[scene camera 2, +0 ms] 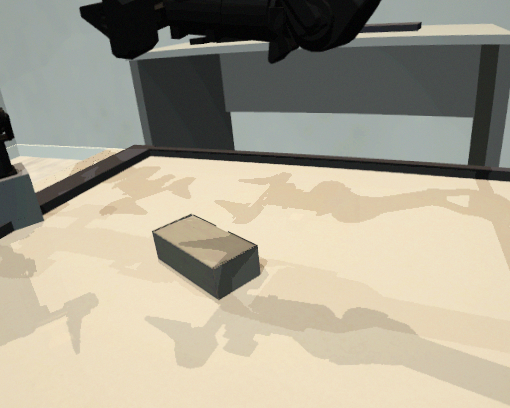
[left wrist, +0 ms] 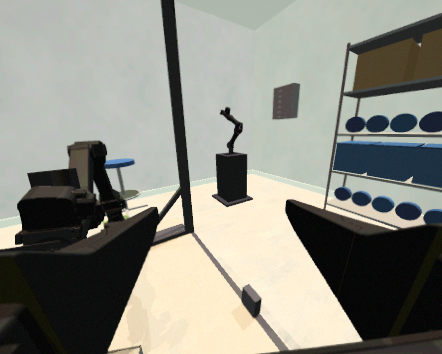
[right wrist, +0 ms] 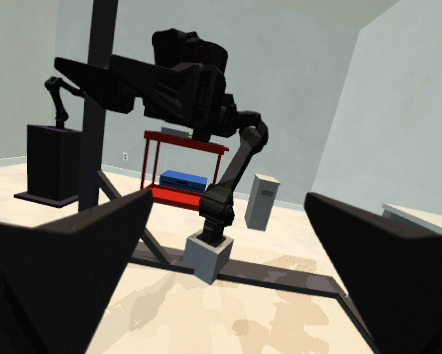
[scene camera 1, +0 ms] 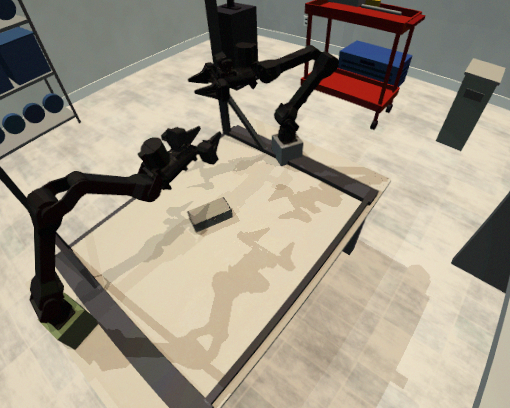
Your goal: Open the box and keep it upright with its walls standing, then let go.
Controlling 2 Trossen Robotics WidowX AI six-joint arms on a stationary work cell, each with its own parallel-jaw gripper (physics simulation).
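Pixels of known places: left gripper, fingertip midpoint: (left wrist: 223, 209) (right wrist: 78, 61) (scene camera 1: 191, 86); right gripper, fingertip midpoint: (right wrist: 230, 197) (scene camera 1: 210, 129); left arm's base, origin of the base link: (right wrist: 211, 238) (scene camera 1: 287, 138); right arm's base, origin of the base link: (scene camera 1: 60, 315).
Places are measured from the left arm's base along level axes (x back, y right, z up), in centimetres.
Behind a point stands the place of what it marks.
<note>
A small closed box (scene camera 1: 213, 215) {x -39.7, y -23.0, z -5.3 cm} (scene camera 2: 192, 265) {x -43.3, y -17.0, z -6.7 cm} with a flat tan top and dark grey sides stands upright on the tabletop, near its middle in scene camera 1. A corner of the box (left wrist: 134, 350) {x -47.2, y -18.4, z -5.1 cm} shows at the bottom of the left wrist view; it does not show in the right wrist view. My right gripper (scene camera 1: 209, 131) {x -34.3, y -16.2, z 24.8 cm} is open and empty, raised high above the table, apart from the box; it is partly cut off at the top of scene camera 2. My left gripper (scene camera 1: 193, 85) {x -35.1, y -0.1, z 31.8 cm} (left wrist: 223, 209) {x -35.1, y -0.1, z 31.8 cm} is open and empty, higher up near the upright post, away from the box.
The tabletop (scene camera 1: 280, 250) {x -22.9, y -42.8, z -9.6 cm} (scene camera 2: 125, 370) {x -51.2, y -4.1, z -9.7 cm} has a dark raised rail (scene camera 1: 295, 285) {x -24.6, y -57.7, z -7.6 cm} along its edge. A dark upright post (left wrist: 176, 100) {x -92.8, y -13.3, z 48.6 cm} (right wrist: 95, 150) {x -18.9, y 25.7, z 18.9 cm} stands at the frame. A small dark block (left wrist: 251, 300) {x -55.2, y 7.5, z -4.6 cm} sits at the rail. A red cart (scene camera 1: 350, 92) stands beyond the table.
</note>
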